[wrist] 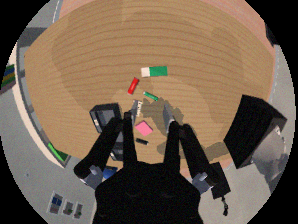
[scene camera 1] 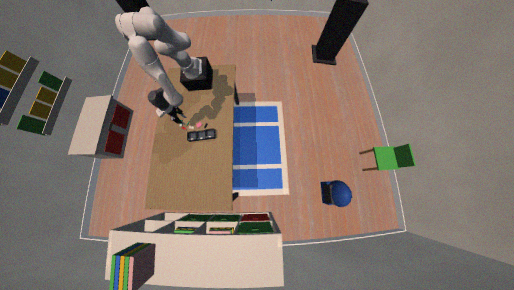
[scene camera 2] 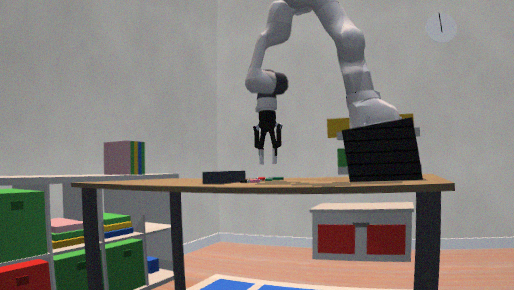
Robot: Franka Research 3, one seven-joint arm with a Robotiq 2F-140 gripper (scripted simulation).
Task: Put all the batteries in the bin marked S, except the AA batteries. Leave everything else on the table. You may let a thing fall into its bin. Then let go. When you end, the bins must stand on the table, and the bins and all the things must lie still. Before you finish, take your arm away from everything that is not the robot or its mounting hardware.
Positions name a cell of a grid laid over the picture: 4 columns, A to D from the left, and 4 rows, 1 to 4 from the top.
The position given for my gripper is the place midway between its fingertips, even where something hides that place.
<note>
In view: my gripper (scene camera 2: C3) and a tray (wrist: B3).
My gripper is seen too in the wrist view (wrist: C2).
</note>
